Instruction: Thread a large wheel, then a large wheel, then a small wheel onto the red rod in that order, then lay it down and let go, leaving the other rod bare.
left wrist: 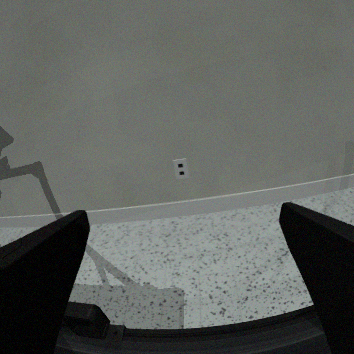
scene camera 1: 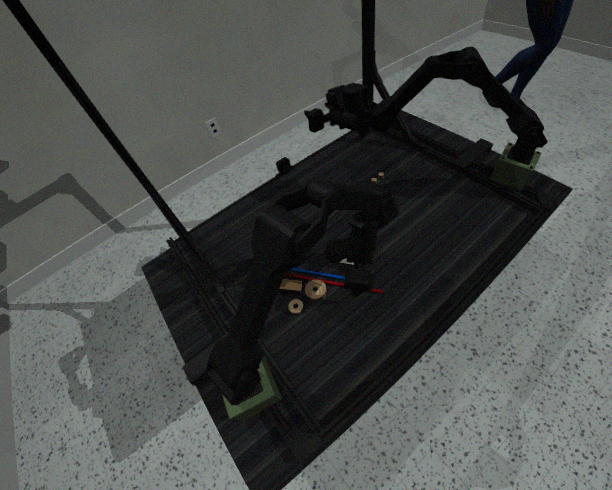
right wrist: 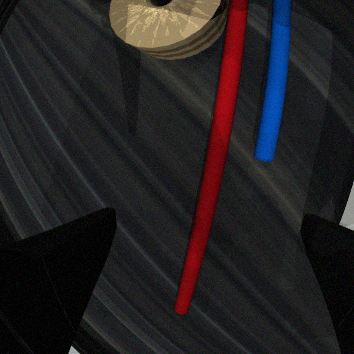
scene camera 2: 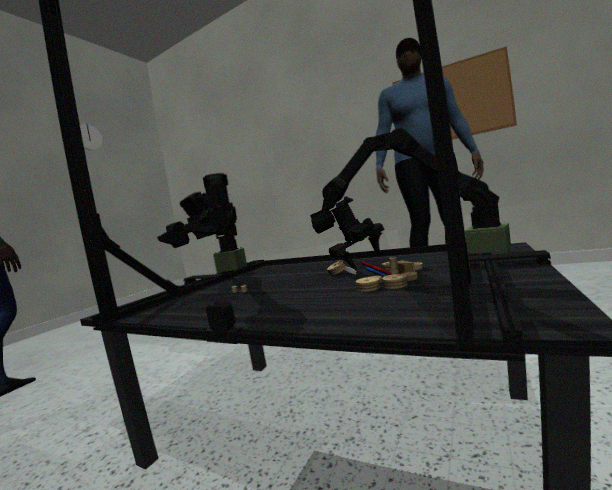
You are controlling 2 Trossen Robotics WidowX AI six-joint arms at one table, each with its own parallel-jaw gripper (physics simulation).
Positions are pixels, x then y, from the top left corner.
Labels:
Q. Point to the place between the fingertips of my left gripper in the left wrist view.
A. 185,217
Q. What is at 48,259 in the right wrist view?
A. My right gripper.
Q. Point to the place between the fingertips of my right gripper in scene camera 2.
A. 367,263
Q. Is my left gripper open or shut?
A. Open.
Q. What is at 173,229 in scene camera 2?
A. My left gripper.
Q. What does the red rod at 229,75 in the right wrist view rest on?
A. The table.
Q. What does the blue rod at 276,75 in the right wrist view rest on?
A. The table.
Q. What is my left gripper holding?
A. Nothing.

